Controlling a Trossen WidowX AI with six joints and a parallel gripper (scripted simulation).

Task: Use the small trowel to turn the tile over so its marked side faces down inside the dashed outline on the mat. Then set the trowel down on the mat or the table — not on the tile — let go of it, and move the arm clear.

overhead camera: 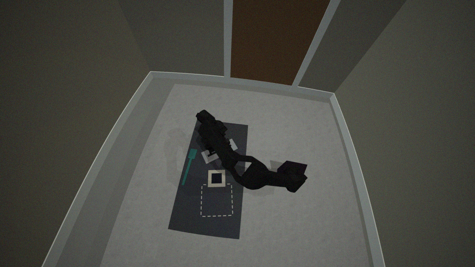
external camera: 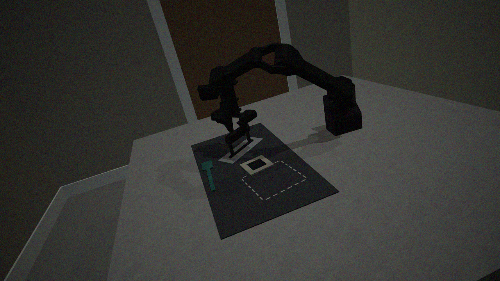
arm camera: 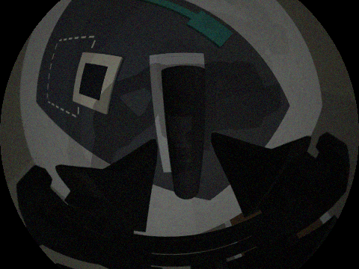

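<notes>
The dark mat lies 2 cm ahead of my gripper tip, 12 cm to the left of it and 8 cm below it. Also, from my gripper tip: green trowel (16 cm ahead, 9 cm to the left, 6 cm below); then tile (16 cm to the left, 6 cm below).
</notes>
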